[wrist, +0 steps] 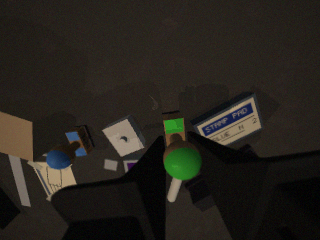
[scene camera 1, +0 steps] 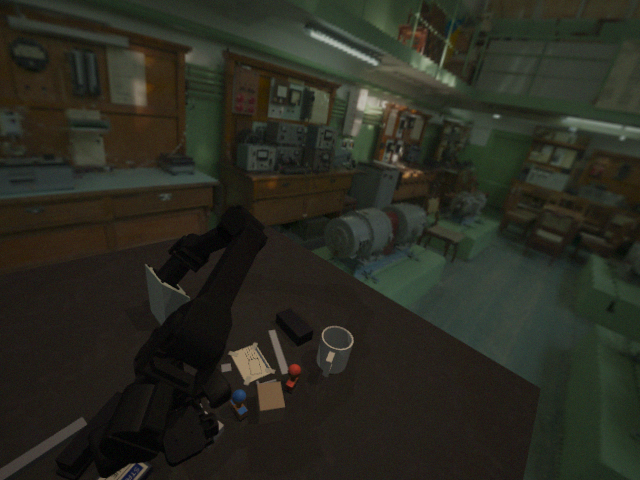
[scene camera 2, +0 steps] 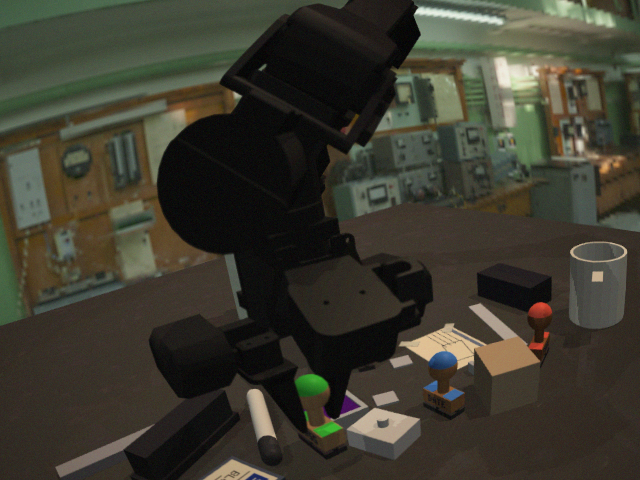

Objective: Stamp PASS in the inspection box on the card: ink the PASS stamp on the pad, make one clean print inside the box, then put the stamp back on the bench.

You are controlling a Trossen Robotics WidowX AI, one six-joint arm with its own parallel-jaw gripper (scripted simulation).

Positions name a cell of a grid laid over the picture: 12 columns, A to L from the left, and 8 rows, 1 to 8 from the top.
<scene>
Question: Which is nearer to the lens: the red stamp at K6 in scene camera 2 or the black box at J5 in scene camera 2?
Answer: The red stamp.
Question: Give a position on a green-knobbed stamp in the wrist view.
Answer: G6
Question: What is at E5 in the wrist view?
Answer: A white block.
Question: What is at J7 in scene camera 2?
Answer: A tan box.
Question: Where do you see a cream card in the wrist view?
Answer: At B7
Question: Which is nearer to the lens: the tan box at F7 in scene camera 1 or the black box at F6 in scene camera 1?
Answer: The tan box.
</scene>
